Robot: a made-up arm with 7 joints.
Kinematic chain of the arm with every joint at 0, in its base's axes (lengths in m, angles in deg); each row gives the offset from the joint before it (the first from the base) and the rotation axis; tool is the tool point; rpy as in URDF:
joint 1: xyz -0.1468 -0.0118 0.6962 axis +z
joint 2: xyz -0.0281 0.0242 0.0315 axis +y
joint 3: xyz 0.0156 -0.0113 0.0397 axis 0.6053 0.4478 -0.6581
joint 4: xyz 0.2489 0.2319 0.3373 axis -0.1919 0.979 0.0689
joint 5: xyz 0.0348 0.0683 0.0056 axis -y
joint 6: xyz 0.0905 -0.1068 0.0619 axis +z
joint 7: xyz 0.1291 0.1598 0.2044 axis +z
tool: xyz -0.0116 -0.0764 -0.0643 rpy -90 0 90
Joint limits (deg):
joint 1: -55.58..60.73
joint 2: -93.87..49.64
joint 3: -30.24..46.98
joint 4: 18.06..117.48
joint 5: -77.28..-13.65
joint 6: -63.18..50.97
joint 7: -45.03..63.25
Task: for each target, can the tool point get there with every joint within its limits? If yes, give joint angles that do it. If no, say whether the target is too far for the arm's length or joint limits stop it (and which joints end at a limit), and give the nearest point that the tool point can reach.
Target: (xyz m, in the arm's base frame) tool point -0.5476 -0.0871 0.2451
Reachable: no: joint limits stop it (at a limit: joint 1, joint 2, joint 3, joint 4, joint 5, joint 7) | nearest point -0.3927 -0.0183 0.5540 | short by 0.352 m
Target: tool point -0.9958 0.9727 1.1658
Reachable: no: too far | nearest point -0.6599 0.5832 1.0133 | short by 0.536 m
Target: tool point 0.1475 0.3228 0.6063
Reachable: yes | joints 21.67 17.82 3.01 75.48 -24.79 -23.41 54.18
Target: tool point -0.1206 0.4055 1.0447
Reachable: yes | joints -4.74 -67.78 -17.84 87.36 -24.94 29.87 -6.06
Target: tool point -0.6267 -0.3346 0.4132
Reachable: no: joint limits stop it (at a limit: joint 1, joint 2, joint 4, joint 5, joint 7) | nearest point -0.4199 -0.1297 0.6367 | short by 0.367 m
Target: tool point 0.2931 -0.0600 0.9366
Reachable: yes | joints -28.60 -14.61 2.28 65.65 -31.53 -41.06 6.82
